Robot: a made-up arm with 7 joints.
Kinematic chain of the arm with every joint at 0, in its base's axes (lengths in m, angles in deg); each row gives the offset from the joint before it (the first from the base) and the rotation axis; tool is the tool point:
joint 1: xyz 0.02 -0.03 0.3 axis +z
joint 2: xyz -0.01 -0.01 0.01 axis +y
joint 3: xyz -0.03 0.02 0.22 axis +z
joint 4: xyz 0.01 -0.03 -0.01 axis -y
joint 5: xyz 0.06 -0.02 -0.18 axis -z
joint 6: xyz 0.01 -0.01 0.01 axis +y
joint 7: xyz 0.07 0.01 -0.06 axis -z
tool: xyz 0.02 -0.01 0
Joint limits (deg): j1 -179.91..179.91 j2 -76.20..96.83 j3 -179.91..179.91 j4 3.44..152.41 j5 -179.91..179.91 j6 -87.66..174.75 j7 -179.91..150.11
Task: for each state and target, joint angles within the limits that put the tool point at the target. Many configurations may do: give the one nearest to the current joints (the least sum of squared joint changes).
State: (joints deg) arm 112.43 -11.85 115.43 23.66 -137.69 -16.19 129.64
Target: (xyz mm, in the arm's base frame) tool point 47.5 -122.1 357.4
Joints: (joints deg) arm 132.35 9.04 129.12 12.84 -133.21 -41.50 124.56
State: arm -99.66 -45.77 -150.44 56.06 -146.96 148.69 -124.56
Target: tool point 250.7 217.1 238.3
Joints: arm -121.61 -52.12 -164.38 54.64 -143.12 147.58 -123.60
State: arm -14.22 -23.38 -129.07 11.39 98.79 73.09 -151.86
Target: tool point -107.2 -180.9 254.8
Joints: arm 4.65 -31.75 -118.75 23.56 100.07 73.10 -149.46
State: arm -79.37 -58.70 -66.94 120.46 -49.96 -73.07 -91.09
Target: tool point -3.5 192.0 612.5
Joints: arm -88.26 -38.79 -63.22 124.48 -48.36 -66.13 -90.90
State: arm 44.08 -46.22 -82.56 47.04 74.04 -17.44 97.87
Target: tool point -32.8 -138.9 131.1
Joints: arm 34.53 -69.61 -110.77 18.63 82.93 -16.85 94.65
